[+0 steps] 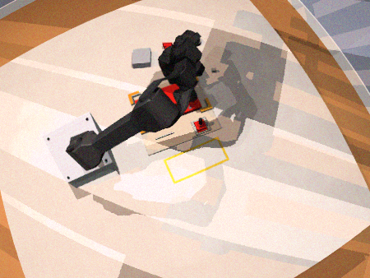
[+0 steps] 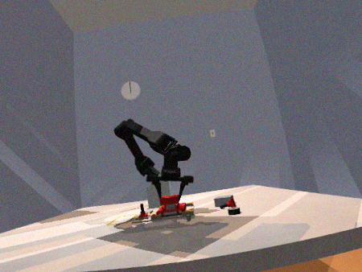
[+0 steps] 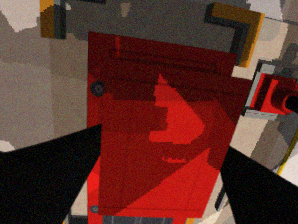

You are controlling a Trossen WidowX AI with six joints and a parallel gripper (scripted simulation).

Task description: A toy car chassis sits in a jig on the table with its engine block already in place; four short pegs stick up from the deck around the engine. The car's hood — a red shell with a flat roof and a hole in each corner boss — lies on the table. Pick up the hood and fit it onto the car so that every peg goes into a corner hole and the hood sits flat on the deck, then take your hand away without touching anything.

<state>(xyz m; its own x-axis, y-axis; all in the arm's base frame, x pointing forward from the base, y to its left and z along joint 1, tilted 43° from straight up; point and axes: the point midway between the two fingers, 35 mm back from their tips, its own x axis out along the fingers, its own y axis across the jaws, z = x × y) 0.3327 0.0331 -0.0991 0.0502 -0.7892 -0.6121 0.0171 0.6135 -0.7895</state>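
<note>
Right now my gripper tip is 10 mm below the red hood. Also, from my gripper tip: grey engine block: 10 mm to the left, 30 mm below; then dark wheel: 160 mm ahead, 220 mm to the left, 50 mm below; then orange-cornered jig: 30 mm behind, 10 mm to the right, 50 mm below.
</note>
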